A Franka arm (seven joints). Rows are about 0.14 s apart.
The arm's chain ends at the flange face. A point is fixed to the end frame.
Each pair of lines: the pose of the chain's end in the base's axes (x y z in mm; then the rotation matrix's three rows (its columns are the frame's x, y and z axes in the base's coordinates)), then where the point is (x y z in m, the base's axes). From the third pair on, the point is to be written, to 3 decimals.
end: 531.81 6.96 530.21; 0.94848 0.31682 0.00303; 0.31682 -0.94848 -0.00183; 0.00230 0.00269 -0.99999
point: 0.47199 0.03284 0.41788
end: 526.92 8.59 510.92; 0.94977 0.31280 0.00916; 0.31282 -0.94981 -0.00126; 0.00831 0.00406 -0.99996
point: 0.46790 0.03478 0.39824
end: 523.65 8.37 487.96; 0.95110 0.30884 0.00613; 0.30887 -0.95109 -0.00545; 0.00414 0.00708 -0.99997
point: 0.464 0.034 0.375
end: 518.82 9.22 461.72; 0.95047 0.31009 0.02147; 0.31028 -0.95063 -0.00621; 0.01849 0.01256 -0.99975
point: 0.461 0.035 0.348
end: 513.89 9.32 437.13; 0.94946 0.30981 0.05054; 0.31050 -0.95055 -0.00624; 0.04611 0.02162 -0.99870
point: 0.460 0.035 0.322
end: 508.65 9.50 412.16; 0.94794 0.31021 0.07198; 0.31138 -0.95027 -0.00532; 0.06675 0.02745 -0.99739
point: 0.457 0.035 0.296
